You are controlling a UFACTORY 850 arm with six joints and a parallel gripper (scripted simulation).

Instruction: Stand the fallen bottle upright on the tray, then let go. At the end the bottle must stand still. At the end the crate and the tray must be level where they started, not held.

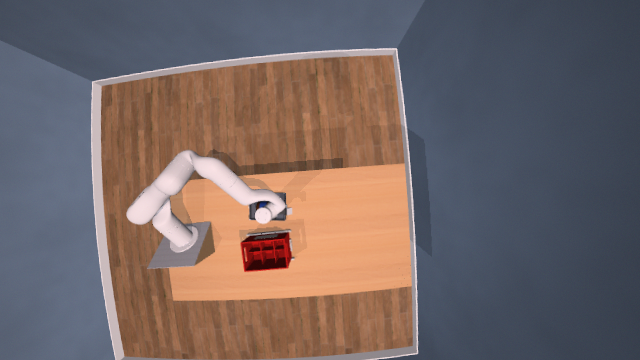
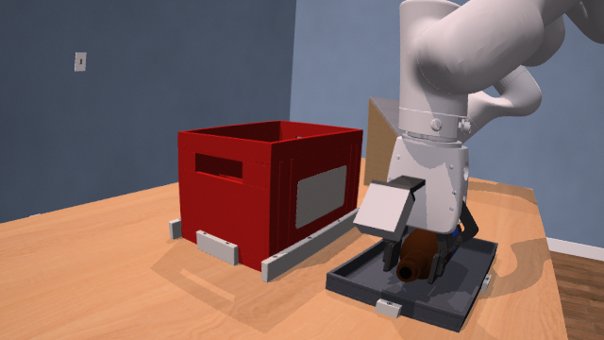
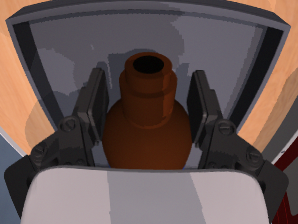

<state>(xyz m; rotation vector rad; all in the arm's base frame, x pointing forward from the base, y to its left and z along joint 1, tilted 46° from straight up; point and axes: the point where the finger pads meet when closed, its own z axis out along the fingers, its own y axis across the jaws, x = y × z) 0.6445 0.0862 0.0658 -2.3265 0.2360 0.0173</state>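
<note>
Right now the brown bottle is 5 cm behind my hand and 1 cm to the left of it. The rest, counted from my hand: dark grey tray: 7 cm behind, 3 cm below, 1 cm to the left; then red crate: 27 cm to the right, 10 cm behind, 4 cm above.
</note>
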